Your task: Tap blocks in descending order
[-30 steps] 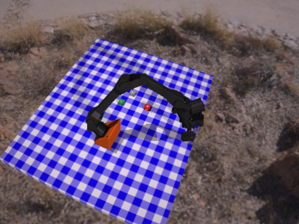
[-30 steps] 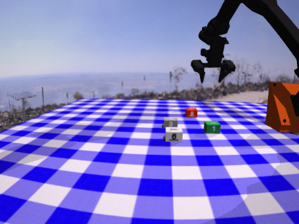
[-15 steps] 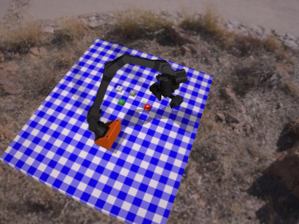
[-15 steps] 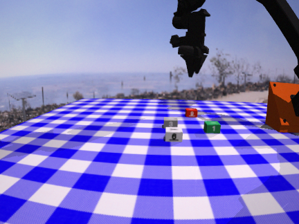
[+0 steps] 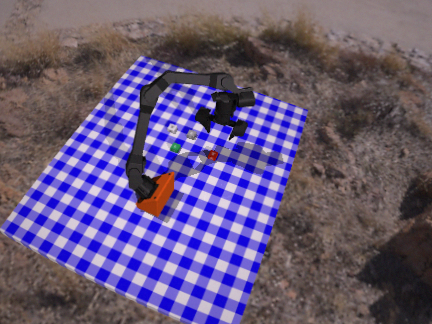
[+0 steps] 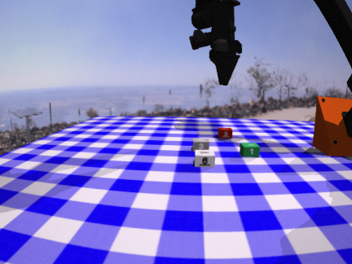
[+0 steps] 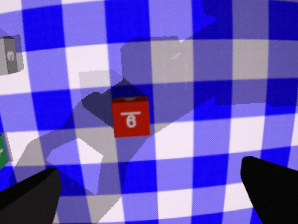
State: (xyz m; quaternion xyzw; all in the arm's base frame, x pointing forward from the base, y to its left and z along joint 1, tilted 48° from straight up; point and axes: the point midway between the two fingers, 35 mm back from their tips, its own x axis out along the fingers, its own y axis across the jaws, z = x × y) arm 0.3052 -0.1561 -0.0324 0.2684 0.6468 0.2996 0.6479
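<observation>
The red block is 12 cm below my gripper tip, 1 cm to the left of it and 1 cm behind it. Round my gripper tip: white block marked 6: 22 cm to the left, 12 cm below, 4 cm ahead; grey block marked 3: 13 cm to the left, 12 cm below, 5 cm ahead; green block marked 1: 16 cm to the left, 12 cm below, 5 cm behind.
</observation>
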